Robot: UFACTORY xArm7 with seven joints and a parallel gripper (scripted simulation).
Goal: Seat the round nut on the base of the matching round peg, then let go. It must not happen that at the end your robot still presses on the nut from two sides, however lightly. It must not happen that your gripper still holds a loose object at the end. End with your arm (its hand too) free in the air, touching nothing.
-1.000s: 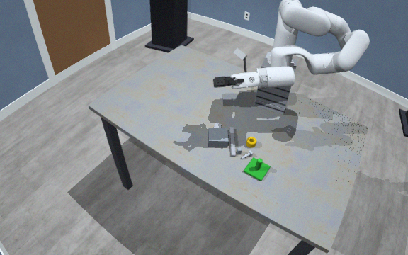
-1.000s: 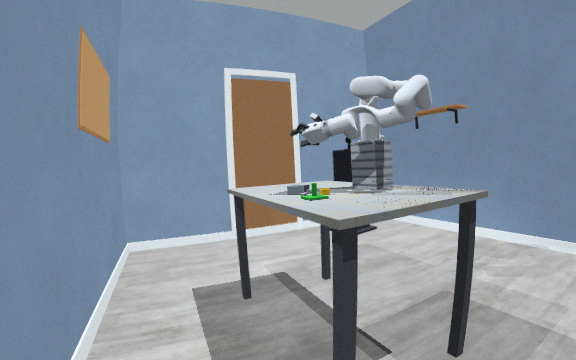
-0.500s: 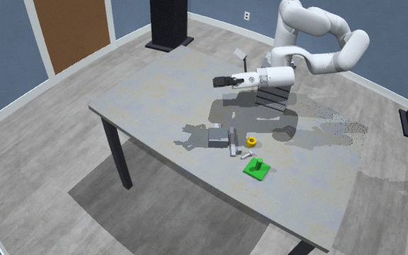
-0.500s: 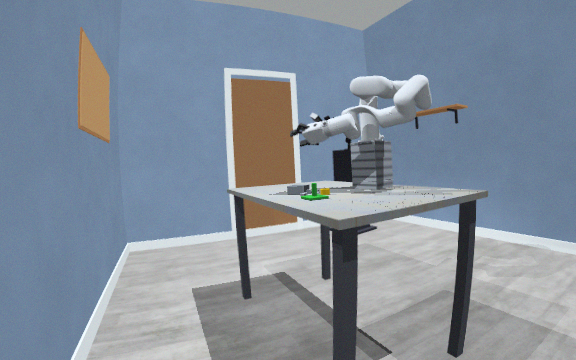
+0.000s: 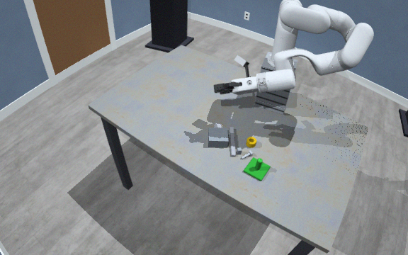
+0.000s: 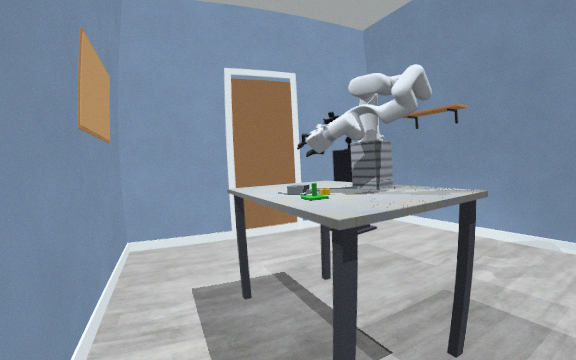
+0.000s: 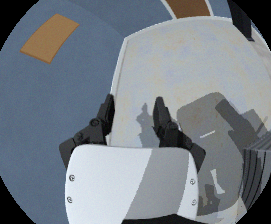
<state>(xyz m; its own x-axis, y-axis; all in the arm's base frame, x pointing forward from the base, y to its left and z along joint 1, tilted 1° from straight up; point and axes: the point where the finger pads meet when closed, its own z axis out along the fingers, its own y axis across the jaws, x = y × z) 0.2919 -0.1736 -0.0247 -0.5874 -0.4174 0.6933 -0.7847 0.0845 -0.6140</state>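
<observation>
The bolt is 100 mm ahead of my hand, 170 mm to the left of it and 200 mm below it. From my hand the other things lie so: long grey bar 50 mm ahead, 90 mm to the left, 200 mm below; grey block 80 mm ahead, 30 mm to the left, 190 mm below.
</observation>
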